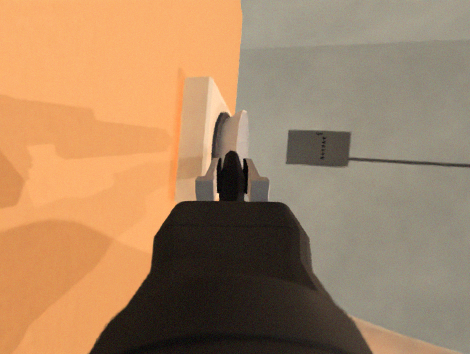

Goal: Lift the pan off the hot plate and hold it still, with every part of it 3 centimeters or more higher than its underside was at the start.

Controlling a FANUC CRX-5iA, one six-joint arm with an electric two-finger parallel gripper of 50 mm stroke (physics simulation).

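Frame: origin at the arm's base, x ahead, y left, z up, level; metres.
Seen in the pictures: gripper, fingertip midpoint: [232,169].
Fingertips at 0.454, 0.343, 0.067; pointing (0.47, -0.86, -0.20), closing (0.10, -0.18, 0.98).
Note:
Offsets run from my fingertips to a thing's top centre, as dx, dy, dz. "*": to the spot under its first point. Level surfaces: height alone.
The pan [235,134] has a light grey body and a black handle @(+0.008, -0.047, +0.017) [231,162] that points toward the gripper. It is seen nearly edge-on, with its underside against the dark round heating disc [218,137] of the white hot plate @(* +0.119, -0.109, -0.102) [194,115]; no gap shows between them. My gripper [232,169] is shut on the pan's handle, with one dark finger pad on each side of it. The near end of the handle is hidden by the gripper body, and the pan's inside does not show.
The hot plate stands on an orange table top @(dz -0.137) [115,45], which carries broad shadows of the arm. Beyond the table's edge is a grey floor [390,240] with a flat dark grey box [305,148] and a thin cord [410,162] running right from it.

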